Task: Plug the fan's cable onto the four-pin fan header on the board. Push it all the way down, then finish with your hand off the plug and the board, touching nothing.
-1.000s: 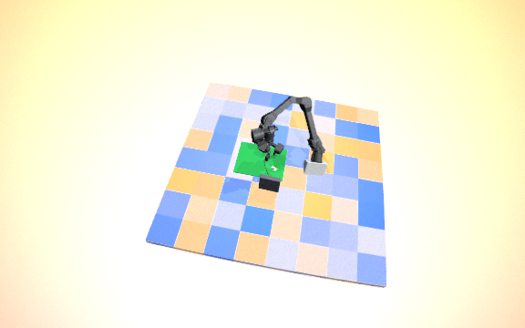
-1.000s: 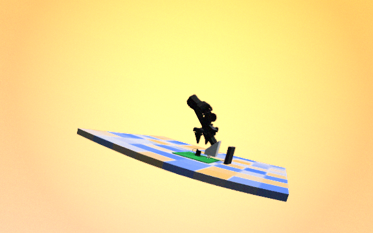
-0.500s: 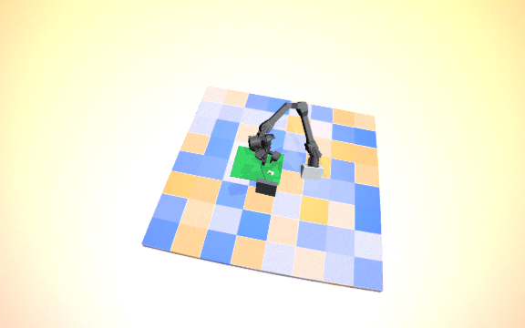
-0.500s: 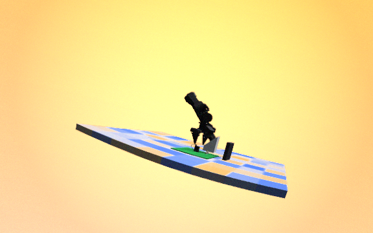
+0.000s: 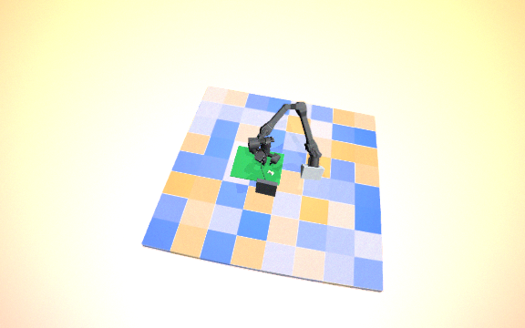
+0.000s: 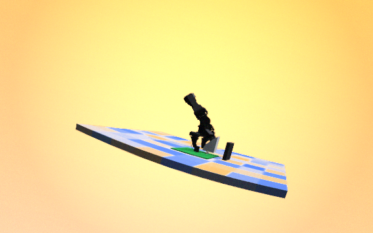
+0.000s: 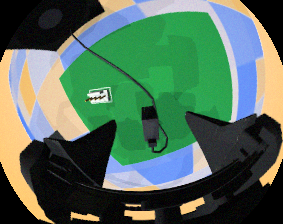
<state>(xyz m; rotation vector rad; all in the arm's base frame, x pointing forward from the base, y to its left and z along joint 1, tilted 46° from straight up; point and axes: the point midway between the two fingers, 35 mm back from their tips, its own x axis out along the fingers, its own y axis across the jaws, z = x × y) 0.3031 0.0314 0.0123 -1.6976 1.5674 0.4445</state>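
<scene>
Right now the dark plug is 10 mm to the right of my gripper tip and 10 mm below it. Also, from my gripper tip: white four-pin header (60 mm behind, 50 mm to the left, 30 mm below); then green board (40 mm below, 30 mm ahead, 10 mm to the left); then black fan (190 mm to the left, 60 mm behind, 30 mm above).
</scene>
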